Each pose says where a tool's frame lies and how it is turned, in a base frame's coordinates. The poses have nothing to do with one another.
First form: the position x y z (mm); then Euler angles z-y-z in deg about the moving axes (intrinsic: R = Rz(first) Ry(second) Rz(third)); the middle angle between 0 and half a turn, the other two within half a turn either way.
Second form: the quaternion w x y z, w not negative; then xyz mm. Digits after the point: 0 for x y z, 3 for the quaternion.
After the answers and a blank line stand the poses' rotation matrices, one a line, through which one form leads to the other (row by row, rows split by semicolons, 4 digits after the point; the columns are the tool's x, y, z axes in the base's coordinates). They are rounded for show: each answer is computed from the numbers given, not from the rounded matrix.
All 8 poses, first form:
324 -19 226 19.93 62.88 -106.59
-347 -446 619 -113.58 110.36 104.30
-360 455 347 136.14 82.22 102.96
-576 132 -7 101.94 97.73 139.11
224 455 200 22.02 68.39 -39.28
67 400 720 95.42 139.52 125.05
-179 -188 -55 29.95 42.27 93.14
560 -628 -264 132.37 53.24 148.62
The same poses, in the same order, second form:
0.621 -0.466 0.235 -0.585 324 -19 226
0.569 0.777 -0.266 -0.046 -347 -446 619
0.372 0.188 -0.630 -0.655 -360 455 347
0.334 -0.240 -0.714 -0.567 -576 132 -7
0.818 -0.287 0.483 -0.124 224 455 200
0.120 -0.240 -0.907 -0.325 67 400 720
0.444 0.189 0.307 0.820 -179 -188 -55
0.690 -0.063 -0.444 -0.569 560 -628 -264

0.2043 0.5080 0.8367; -0.9453 -0.1195 0.3034; 0.2541 -0.8530 0.4559
0.8537 -0.3612 -0.3750; -0.4664 -0.2102 -0.8592; 0.2316 0.9085 -0.3479
-0.6534 0.2505 -0.7144; -0.7237 0.0703 0.6865; 0.2222 0.9656 0.1354
-0.6615 0.7214 -0.2050; -0.0359 0.2425 0.9695; 0.7491 0.6487 -0.1345
0.5017 -0.0741 0.8619; -0.4800 0.8050 0.3486; -0.7197 -0.5886 0.3683
-0.8563 0.5129 -0.0613; 0.3575 0.6742 0.6463; 0.3728 0.5315 -0.7606
-0.5336 -0.6129 0.5828; 0.8449 -0.4163 0.3358; 0.0368 0.6716 0.7400
-0.0404 0.8408 -0.5399; -0.7284 0.3451 0.5919; 0.6840 0.4172 0.5985

